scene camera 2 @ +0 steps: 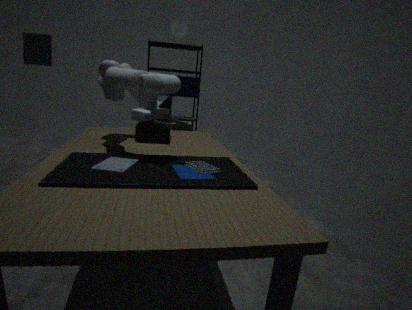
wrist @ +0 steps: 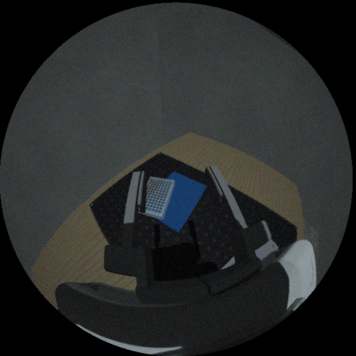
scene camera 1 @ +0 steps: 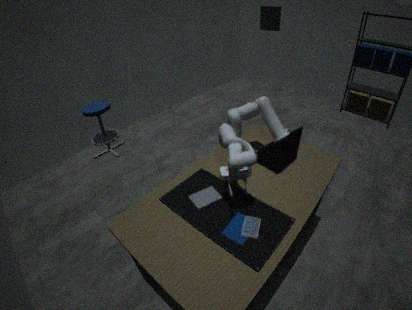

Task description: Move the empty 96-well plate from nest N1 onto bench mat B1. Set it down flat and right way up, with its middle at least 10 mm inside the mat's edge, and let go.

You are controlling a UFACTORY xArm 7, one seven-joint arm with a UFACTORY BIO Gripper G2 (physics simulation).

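Places are measured from the arm's base along level axes (x ahead, y left, z up), in centimetres.
Where they show: hand at its tool point: [scene camera 2: 175,124] [scene camera 1: 239,192]; arm's base at its link origin: [scene camera 1: 281,138].
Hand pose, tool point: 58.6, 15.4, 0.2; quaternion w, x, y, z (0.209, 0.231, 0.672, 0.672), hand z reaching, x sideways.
Note:
Things, the pixels of their top centre, and the offset from my tool point, as dx, dy, dz. "spot": a spot on its surface instead. Level surfaces: height alone.
- pale 96-well plate at its top centre: [scene camera 2: 202,165] [scene camera 1: 251,225] +2.1, +11.6, -14.8
- flat blue mat at its surface level: dz -16.3
- light grey flat rectangle at a spot on its surface: [scene camera 2: 115,164] [scene camera 1: 203,197] spot: +7.2, -20.8, -15.3
- black board at its surface level: dz -16.5
- wooden table at its surface level: dz -17.8
The pale 96-well plate [scene camera 1: 251,227] [scene camera 2: 202,167] [wrist: 160,197] has its wells facing up. It lies partly on the flat blue mat [scene camera 1: 232,231] [scene camera 2: 192,173] [wrist: 188,200] and overhangs one side of it, over the black board. It looks about flat; a slight tilt cannot be told. A light grey flat rectangle [scene camera 1: 205,197] [scene camera 2: 115,164] lies apart on the same board. No labels are readable. My gripper [scene camera 1: 239,194] [wrist: 176,170] is shut to its narrowest, with a gap between the fingers and nothing held. It hangs above the board, clear of the plate, towards the robot's base.
The black board [scene camera 1: 180,192] [scene camera 2: 150,181] [wrist: 117,215] with small holes lies on the wooden table [scene camera 1: 145,215] [scene camera 2: 160,220] [wrist: 65,255]. A dark upright panel [scene camera 1: 290,150] stands by the arm's base. A blue stool [scene camera 1: 96,108] and a shelf rack [scene camera 2: 175,46] stand away from the table.

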